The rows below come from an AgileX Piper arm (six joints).
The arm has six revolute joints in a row. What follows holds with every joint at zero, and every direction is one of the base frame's.
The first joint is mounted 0.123 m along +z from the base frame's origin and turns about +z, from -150 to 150 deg.
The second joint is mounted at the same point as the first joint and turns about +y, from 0 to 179.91 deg.
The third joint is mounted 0.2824 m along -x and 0.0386 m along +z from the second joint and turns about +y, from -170 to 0 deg.
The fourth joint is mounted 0.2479 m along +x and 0.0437 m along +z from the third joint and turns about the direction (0.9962, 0, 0.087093), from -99.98 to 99.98 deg.
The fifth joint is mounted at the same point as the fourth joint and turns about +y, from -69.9 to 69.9 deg.
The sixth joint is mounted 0.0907 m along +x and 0.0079 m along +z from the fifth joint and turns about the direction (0.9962, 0, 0.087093), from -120 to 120 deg.
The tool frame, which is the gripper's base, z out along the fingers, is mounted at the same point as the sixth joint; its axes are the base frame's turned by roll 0, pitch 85 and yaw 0 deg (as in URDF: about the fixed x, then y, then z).
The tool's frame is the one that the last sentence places.
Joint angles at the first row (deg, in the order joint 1, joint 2, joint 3, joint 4, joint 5, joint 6):
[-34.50 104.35 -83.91 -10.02 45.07 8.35]
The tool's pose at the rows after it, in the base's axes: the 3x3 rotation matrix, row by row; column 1 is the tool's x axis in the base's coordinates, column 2 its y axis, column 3 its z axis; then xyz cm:
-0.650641, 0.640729, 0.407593; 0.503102, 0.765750, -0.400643; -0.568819, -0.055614, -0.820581; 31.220, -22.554, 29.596
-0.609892, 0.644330, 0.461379; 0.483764, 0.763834, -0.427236; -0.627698, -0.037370, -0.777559; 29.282, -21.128, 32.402
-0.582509, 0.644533, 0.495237; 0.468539, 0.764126, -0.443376; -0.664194, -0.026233, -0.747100; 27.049, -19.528, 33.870
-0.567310, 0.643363, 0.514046; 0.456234, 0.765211, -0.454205; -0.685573, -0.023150, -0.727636; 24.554, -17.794, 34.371
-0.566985, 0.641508, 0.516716; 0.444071, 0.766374, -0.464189; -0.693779, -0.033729, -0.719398; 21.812, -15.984, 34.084
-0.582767, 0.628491, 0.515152; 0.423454, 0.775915, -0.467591; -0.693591, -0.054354, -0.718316; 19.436, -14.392, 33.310
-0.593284, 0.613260, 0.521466; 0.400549, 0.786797, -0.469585; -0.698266, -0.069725, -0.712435; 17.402, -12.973, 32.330
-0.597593, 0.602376, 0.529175; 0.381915, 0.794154, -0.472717; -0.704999, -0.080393, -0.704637; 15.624, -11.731, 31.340
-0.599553, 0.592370, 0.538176; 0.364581, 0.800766, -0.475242; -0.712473, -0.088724, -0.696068; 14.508, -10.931, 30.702
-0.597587, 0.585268, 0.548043; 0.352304, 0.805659, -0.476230; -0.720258, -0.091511, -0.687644; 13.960, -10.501, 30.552
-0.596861, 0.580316, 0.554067; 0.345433, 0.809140, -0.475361; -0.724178, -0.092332, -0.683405; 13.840, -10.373, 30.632
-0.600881, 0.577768, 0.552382; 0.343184, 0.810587, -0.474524; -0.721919, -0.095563, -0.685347; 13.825, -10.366, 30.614
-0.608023, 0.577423, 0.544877; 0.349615, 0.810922, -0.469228; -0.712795, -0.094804, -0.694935; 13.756, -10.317, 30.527
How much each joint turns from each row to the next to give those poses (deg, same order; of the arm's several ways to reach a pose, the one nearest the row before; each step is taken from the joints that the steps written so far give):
[0.00 -5.13 0.36 1.97 0.10 0.00]
[0.00 -6.33 2.54 0.64 -0.48 0.00]
[0.00 -6.29 4.50 0.35 -1.00 0.00]
[0.00 -6.50 5.92 0.00 -1.08 0.00]
[0.00 -6.78 6.87 -0.67 -0.70 0.00]
[0.00 -5.89 6.31 -0.40 -0.46 -1.15]
[0.00 -5.35 5.88 0.01 -1.03 -1.34]
[0.00 -4.88 5.17 -0.01 -0.95 -0.94]
[0.00 -3.27 3.24 0.16 -0.68 -0.95]
[0.00 -1.79 1.32 0.40 -0.26 -0.80]
[0.00 -0.50 0.12 0.38 0.00 -0.60]
[0.00 0.01 0.00 0.00 0.16 -0.26]
[0.00 -0.01 0.00 0.13 0.76 -0.08]

